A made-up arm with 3 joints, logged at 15 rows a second.
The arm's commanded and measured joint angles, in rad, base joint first. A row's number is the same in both.
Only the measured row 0 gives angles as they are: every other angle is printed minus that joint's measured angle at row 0.
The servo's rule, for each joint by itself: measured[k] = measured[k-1] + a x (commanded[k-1-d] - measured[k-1]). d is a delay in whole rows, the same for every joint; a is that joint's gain. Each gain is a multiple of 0.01, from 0.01 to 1. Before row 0 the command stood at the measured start. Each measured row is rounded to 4 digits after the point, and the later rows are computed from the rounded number. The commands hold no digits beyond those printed.
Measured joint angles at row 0:
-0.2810, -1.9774, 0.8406
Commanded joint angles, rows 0 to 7:
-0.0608, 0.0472, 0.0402
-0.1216, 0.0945, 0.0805
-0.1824, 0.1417, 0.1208
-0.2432, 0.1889, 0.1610
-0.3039, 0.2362, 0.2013
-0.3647, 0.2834, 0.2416
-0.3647, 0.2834, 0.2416
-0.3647, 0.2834, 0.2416
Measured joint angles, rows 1 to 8:
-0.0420, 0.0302, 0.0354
-0.0969, 0.0714, 0.0751
-0.1559, 0.1164, 0.1153
-0.2161, 0.1628, 0.1555
-0.2767, 0.2098, 0.1958
-0.3374, 0.2569, 0.2361
-0.3562, 0.2739, 0.2409
-0.3621, 0.2800, 0.2415
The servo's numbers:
d 0
a 0.69 0.64 0.88

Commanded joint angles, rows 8 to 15:
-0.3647, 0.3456, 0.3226
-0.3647, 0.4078, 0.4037
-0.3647, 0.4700, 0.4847
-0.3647, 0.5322, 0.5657
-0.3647, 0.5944, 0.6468
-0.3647, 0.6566, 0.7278
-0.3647, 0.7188, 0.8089
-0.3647, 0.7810, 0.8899
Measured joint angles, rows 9 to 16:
-0.3639, 0.3220, 0.3129
-0.3645, 0.3769, 0.3928
-0.3646, 0.4365, 0.4737
-0.3647, 0.4977, 0.5547
-0.3647, 0.5596, 0.6357
-0.3647, 0.6217, 0.7167
-0.3647, 0.6838, 0.7978
-0.3647, 0.7460, 0.8788

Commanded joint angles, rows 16 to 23:
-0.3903, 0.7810, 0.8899
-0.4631, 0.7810, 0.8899
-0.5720, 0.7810, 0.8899
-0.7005, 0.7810, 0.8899
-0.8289, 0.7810, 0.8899
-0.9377, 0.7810, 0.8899
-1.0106, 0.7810, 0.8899
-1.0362, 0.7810, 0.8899
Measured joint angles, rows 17 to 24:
-0.3824, 0.7684, 0.8886
-0.4381, 0.7765, 0.8897
-0.5305, 0.7794, 0.8899
-0.6478, 0.7804, 0.8899
-0.7728, 0.7808, 0.8899
-0.8866, 0.7809, 0.8899
-0.9722, 0.7810, 0.8899
-1.0164, 0.7810, 0.8899

